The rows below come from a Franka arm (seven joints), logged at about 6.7 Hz.
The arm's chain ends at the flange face. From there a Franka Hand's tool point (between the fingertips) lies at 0.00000 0.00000 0.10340 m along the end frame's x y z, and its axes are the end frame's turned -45 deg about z.
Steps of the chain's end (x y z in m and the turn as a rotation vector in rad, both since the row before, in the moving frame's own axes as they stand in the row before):
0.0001, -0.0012, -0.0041, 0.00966, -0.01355, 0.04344
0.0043, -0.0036, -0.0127, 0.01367, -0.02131, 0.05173
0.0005, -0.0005, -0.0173, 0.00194, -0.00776, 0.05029
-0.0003, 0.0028, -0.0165, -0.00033, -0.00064, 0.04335
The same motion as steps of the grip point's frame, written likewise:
0.0007, -0.0025, -0.0041, 0.01641, -0.00275, 0.04344
0.0051, -0.0021, -0.0127, 0.02473, -0.00540, 0.05173
0.0003, -0.0007, -0.0173, 0.00686, -0.00412, 0.05029
-0.0023, 0.0017, -0.0165, 0.00022, -0.00069, 0.04335

